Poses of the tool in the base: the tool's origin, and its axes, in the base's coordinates. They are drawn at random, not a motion.
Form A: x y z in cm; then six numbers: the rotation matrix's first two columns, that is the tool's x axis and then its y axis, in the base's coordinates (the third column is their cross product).
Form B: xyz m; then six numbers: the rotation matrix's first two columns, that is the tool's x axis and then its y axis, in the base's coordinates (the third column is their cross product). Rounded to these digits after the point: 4 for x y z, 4 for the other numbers.
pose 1, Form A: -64.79 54.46 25.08 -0.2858 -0.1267 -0.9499 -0.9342 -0.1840 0.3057
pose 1, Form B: -0.6479 0.5446 0.2508 -0.2858 -0.1267 -0.9499 -0.9342 -0.1840 0.3057
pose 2, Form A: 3.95 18.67 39.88 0.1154 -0.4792 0.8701 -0.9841 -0.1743 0.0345
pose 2, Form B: 0.0395 0.1867 0.3988 0.1154 -0.4792 0.8701 -0.9841 -0.1743 0.0345
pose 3, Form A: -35.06 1.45 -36.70 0.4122 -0.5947 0.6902 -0.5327 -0.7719 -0.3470
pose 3, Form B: -0.3506 0.0145 -0.3670 0.4122 -0.5947 0.6902 -0.5327 -0.7719 -0.3470
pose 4, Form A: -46.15 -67.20 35.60 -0.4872 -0.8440 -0.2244 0.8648 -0.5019 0.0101
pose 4, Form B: -0.4615 -0.6720 0.3560 -0.4872 -0.8440 -0.2244 0.8648 -0.5019 0.0101
